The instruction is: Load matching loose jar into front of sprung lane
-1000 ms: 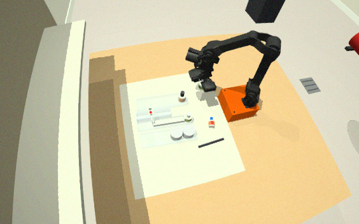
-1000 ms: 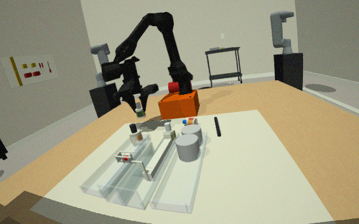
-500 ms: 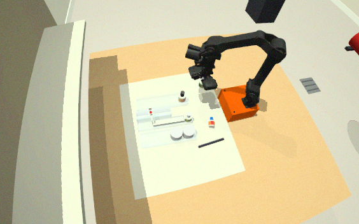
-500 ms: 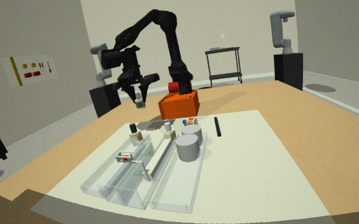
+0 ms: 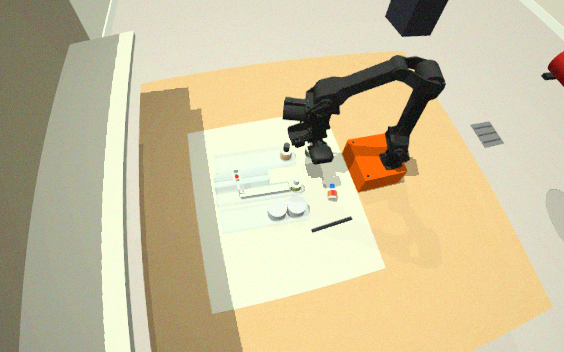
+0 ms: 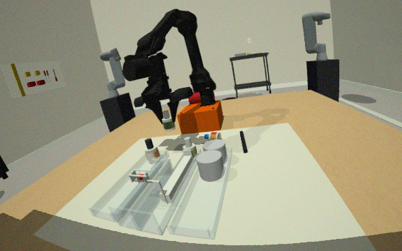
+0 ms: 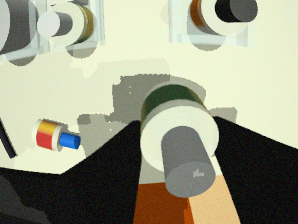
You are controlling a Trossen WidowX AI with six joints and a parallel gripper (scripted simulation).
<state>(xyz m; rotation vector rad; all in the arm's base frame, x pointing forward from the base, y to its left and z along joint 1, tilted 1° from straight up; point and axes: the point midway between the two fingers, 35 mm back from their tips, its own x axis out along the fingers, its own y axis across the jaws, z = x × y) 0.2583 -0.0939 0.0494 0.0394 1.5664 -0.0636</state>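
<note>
My gripper tip is 17 cm short of the pusher plate, 5 cm above it and 4 cm to the right of it. From my gripper tip the other things lie so: black bar: 23 cm to the left, 9 cm below, 1 cm behind.
</note>
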